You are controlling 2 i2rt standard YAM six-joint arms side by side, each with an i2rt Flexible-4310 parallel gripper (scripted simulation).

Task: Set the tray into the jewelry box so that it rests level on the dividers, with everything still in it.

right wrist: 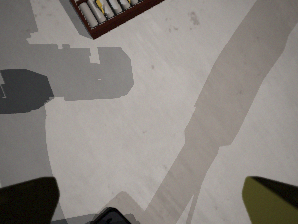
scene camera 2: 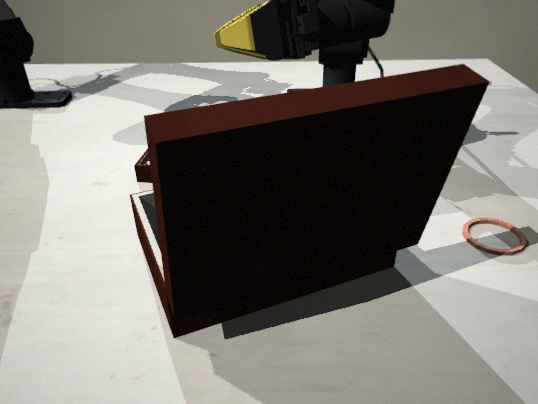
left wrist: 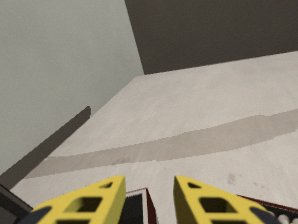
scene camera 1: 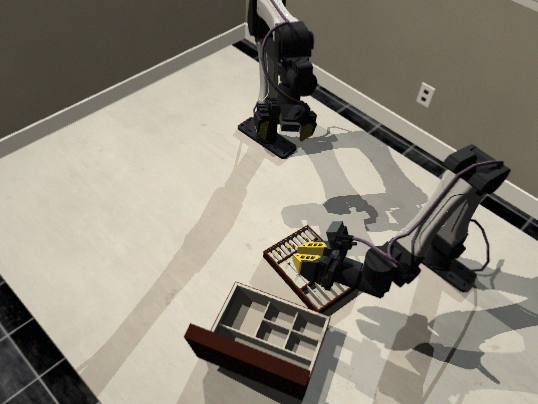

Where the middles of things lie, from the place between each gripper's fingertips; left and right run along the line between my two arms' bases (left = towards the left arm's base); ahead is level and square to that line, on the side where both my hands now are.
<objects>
Now: the tray [scene camera 1: 303, 288] 100 mm behind my left hand [scene camera 2: 217, 39], 20 mm to the right of it and 200 mm below it. The rest, counted from my left hand: jewelry box [scene camera 2: 256, 202] 140 mm ahead, 40 mm to the left, 90 mm below.
Now: right hand 12 cm short of the tray, 24 cm to the right of it and 21 cm above it. Round my right hand: jewelry box (37 cm ahead, 31 cm to the left, 11 cm below).
</objects>
